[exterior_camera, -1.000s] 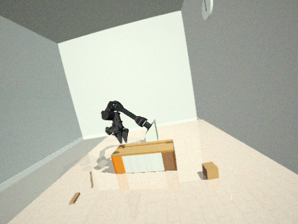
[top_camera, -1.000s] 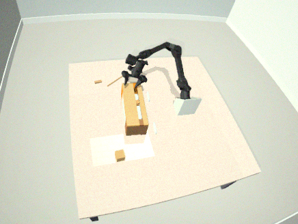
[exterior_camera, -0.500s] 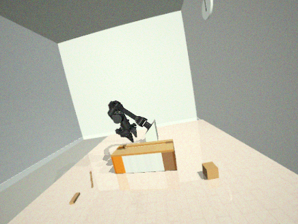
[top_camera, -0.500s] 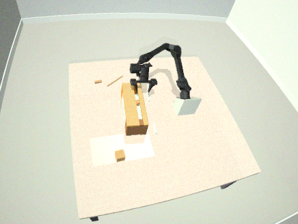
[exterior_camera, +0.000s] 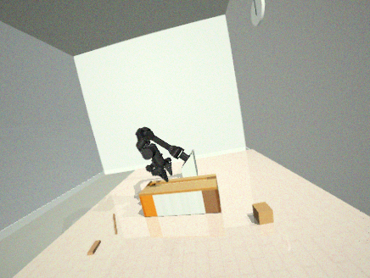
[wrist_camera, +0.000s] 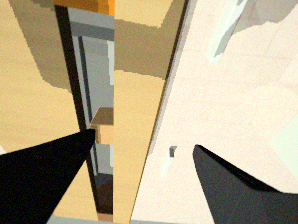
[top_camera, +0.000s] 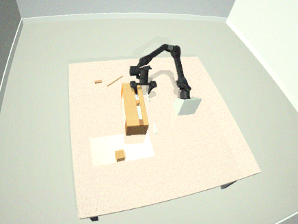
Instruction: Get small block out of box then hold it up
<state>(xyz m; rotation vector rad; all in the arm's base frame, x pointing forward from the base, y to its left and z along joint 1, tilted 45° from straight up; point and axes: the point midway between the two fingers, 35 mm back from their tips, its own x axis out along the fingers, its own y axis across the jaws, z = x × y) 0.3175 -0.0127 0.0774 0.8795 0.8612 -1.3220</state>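
Now: gripper tip 40 mm short of the tan block, 40 mm to the right of it and 50 mm above it. From my gripper tip the other things lie so: tan box 30 mm ahead, 60 mm to the left, 70 mm below; thin stick 180 mm ahead, 270 mm to the right, 130 mm below.
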